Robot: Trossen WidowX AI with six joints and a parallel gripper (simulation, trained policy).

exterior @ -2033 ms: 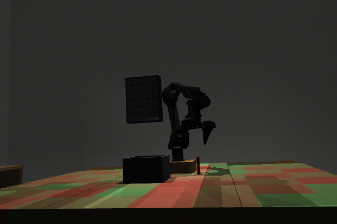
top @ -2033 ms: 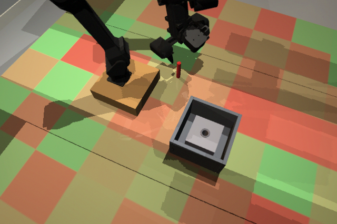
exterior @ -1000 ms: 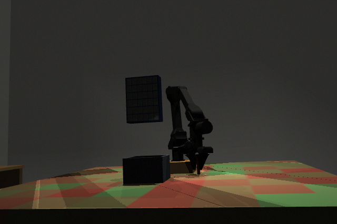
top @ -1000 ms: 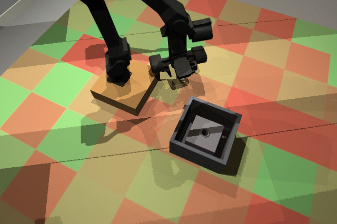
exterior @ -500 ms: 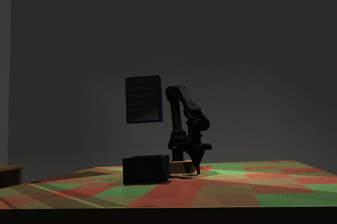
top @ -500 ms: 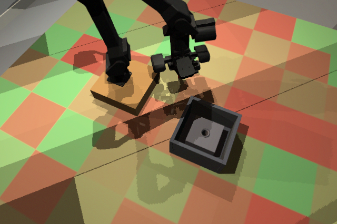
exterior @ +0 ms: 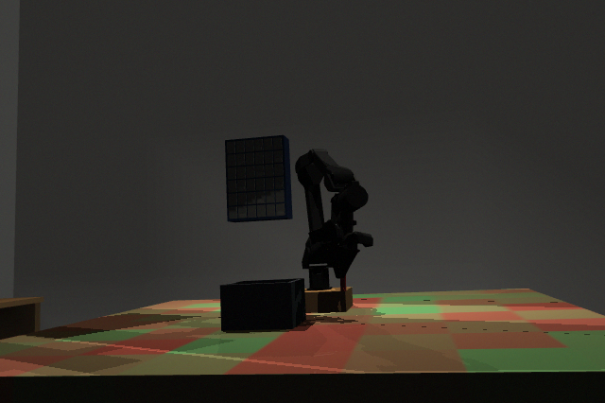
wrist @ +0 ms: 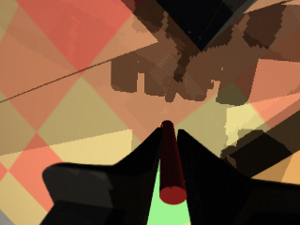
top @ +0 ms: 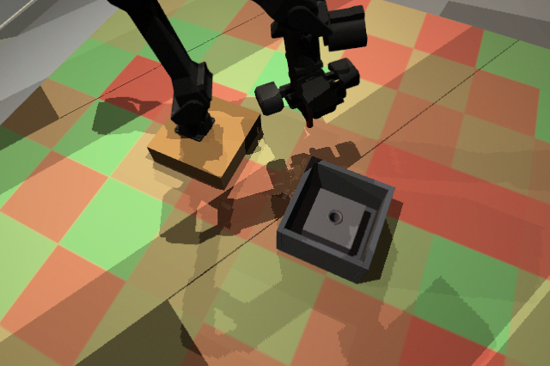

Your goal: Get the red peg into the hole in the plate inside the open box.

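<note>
My gripper tip is 12 cm short of the grey plate, 16 cm to the left of it and 5 cm above it. From my gripper tip the other things lie so: dark box 12 cm ahead, 16 cm to the right, 7 cm below; then red peg 1 cm behind, 1 cm to the left, 1 cm above.
</note>
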